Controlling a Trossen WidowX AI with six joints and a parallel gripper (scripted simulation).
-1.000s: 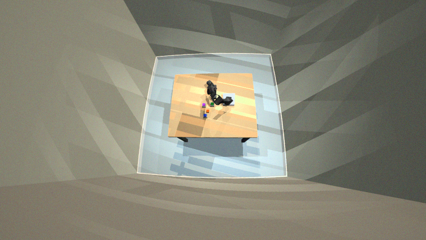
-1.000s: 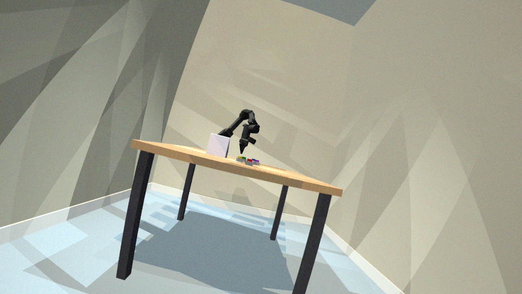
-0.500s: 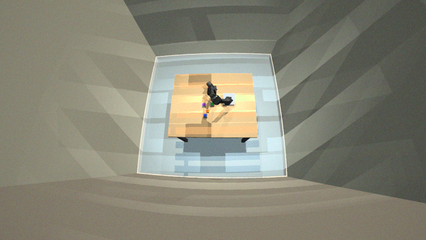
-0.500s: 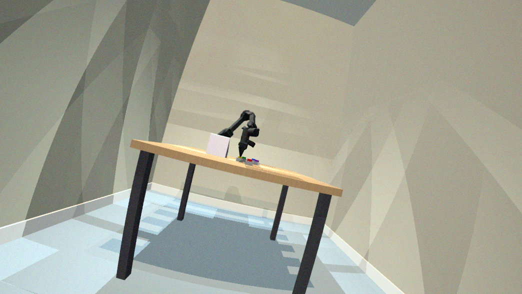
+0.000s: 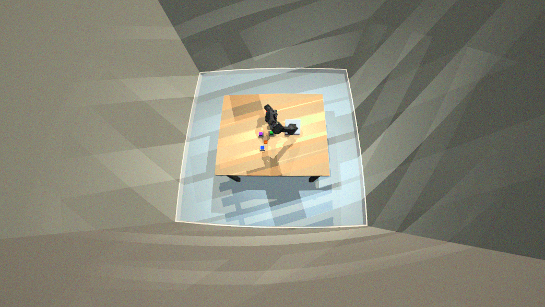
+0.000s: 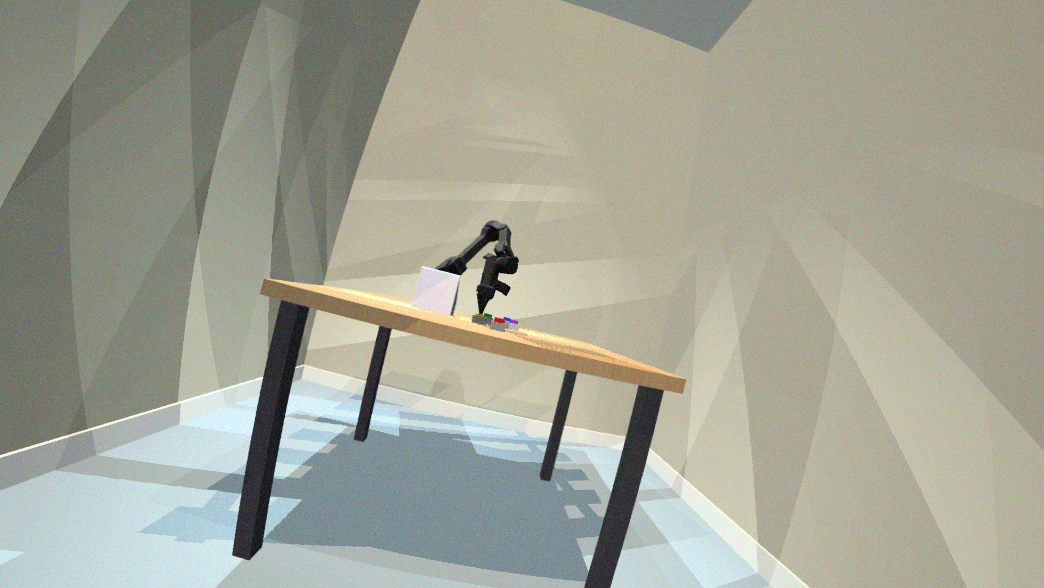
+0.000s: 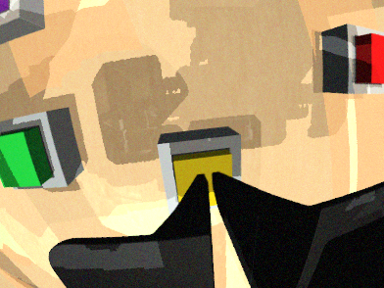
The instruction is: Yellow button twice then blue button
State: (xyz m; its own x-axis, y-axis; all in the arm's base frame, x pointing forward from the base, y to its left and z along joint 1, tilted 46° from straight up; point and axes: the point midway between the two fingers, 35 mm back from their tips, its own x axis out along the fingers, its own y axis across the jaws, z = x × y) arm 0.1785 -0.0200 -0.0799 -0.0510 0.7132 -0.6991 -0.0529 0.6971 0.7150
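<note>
Right now the yellow button is 1 cm below my gripper tip. From my gripper tip the other things lie so: red button (12 cm to the right, 7 cm ahead); purple button (13 cm to the left, 13 cm ahead); green button (11 cm to the left, 2 cm ahead).
</note>
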